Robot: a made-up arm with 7 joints.
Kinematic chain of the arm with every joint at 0, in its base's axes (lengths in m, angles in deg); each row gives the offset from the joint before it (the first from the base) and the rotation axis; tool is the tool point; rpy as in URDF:
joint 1: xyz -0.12 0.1 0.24 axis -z
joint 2: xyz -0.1 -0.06 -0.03 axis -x
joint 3: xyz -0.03 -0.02 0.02 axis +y
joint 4: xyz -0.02 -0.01 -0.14 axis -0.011 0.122 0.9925
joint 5: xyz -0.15 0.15 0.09 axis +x
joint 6: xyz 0.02 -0.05 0 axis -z
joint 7: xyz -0.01 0.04 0 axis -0.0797 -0.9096 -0.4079
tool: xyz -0.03 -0.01 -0.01 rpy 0 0 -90
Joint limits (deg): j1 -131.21..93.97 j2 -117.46..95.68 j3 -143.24..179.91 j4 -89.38..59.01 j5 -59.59..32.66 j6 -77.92..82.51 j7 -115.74..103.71
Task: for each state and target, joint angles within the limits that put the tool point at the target. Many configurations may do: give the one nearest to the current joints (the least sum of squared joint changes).
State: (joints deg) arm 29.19 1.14 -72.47 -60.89 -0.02 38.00 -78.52
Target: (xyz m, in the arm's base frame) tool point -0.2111 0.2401 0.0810
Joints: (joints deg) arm 39.09 18.43 -55.46 -24.51 -2.70 28.36 -70.60
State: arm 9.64 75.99 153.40 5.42 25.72 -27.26 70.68
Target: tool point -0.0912 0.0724 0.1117
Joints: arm 42.52 95.68 179.91 -14.91 -29.90 -72.97 50.26
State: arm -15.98 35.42 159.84 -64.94 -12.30 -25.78 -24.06
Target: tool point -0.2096 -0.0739 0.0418
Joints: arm -56.44 84.85 143.81 -81.09 -22.77 -20.04 -25.75
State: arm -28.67 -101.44 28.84 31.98 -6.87 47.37 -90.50
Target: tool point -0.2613 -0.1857 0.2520
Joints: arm -39.80 -100.28 22.41 14.10 -3.07 56.43 -104.20
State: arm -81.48 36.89 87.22 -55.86 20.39 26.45 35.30
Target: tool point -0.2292 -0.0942 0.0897
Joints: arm -80.44 42.53 88.18 -54.82 21.56 21.69 36.78
